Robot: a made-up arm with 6 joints.
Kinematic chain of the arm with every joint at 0, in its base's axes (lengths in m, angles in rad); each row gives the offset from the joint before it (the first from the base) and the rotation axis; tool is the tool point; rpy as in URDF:
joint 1: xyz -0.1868 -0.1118 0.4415 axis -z
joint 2: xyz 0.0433 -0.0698 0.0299 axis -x
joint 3: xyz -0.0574 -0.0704 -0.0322 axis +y
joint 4: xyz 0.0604 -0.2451 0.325 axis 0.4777 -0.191 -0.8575
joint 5: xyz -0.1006 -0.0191 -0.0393 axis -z
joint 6: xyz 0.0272 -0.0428 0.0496 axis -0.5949 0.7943 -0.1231
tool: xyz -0.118 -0.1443 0.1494 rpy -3.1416 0 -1.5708
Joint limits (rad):
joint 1: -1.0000..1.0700
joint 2: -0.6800..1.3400
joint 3: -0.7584..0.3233
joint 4: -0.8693..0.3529
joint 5: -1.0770..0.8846
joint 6: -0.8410..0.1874
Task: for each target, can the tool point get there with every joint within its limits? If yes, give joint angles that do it. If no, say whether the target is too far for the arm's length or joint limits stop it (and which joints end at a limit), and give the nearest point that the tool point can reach.
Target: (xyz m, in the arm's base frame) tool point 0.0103 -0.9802 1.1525
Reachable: no: too far | nearest point -0.0393 -0.7615 0.9646 | short by 0.293 m
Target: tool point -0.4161 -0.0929 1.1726
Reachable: yes | joints -0.7781 1.1825 -0.0897 -0.7113 0.4792 -0.2691
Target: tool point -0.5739 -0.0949 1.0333
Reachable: yes | joints 0.8578 0.7780 -0.1894 -0.0072 0.1682 -0.7472
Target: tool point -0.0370 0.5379 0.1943
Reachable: no: joint limits stop it (at a limit: joint 1, joint 2, joint 4, joint 5) | nearest point -0.2208 0.2772 0.8190 | short by 0.701 m
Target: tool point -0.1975 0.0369 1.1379
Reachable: yes | joints -0.4931 1.1722 0.2155 0.0667 -0.5665 0.0503
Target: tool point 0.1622 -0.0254 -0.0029
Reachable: no: joint limits stop it (at a limit: joint 1, joint 2, joint 3, joint 5, joint 6) | nearest point 0.4785 -0.1681 0.3482 | short by 0.494 m
